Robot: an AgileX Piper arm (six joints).
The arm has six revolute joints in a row. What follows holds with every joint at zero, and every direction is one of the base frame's. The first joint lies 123 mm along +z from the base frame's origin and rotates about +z. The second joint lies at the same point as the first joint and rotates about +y. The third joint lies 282.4 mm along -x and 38.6 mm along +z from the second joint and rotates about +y. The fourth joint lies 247.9 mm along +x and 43.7 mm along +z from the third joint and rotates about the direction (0.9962, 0, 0.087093). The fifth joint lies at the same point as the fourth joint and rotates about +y. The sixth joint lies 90.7 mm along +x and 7.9 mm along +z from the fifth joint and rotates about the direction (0.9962, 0, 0.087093). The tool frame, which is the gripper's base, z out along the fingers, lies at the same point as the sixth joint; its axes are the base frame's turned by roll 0, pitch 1.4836 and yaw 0 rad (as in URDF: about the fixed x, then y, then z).
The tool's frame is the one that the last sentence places.
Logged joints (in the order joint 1, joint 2, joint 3, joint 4, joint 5, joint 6), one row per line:
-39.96 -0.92 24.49 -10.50 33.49 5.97
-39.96 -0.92 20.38 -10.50 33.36 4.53
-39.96 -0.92 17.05 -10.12 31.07 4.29
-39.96 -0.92 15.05 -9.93 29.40 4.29
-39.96 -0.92 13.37 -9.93 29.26 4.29
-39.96 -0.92 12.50 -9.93 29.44 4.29
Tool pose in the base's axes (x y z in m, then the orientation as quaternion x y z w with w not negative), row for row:
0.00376 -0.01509 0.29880 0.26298 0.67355 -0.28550 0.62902
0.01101 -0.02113 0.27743 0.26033 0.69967 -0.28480 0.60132
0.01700 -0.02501 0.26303 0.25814 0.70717 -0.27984 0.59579
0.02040 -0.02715 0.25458 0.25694 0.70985 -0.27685 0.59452
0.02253 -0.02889 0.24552 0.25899 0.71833 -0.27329 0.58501
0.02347 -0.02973 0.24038 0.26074 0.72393 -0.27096 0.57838
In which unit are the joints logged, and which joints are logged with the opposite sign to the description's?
The joints are logged in degrees. Opposite sign: joint 3.
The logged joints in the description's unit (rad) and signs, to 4 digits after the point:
-0.6974 -0.0161 -0.4274 -0.1833 0.5845 0.1042
-0.6974 -0.0161 -0.3557 -0.1833 0.5822 0.0791
-0.6974 -0.0161 -0.2976 -0.1766 0.5423 0.0749
-0.6974 -0.0161 -0.2627 -0.1733 0.5131 0.0749
-0.6974 -0.0161 -0.2334 -0.1733 0.5107 0.0749
-0.6974 -0.0161 -0.2182 -0.1733 0.5138 0.0749

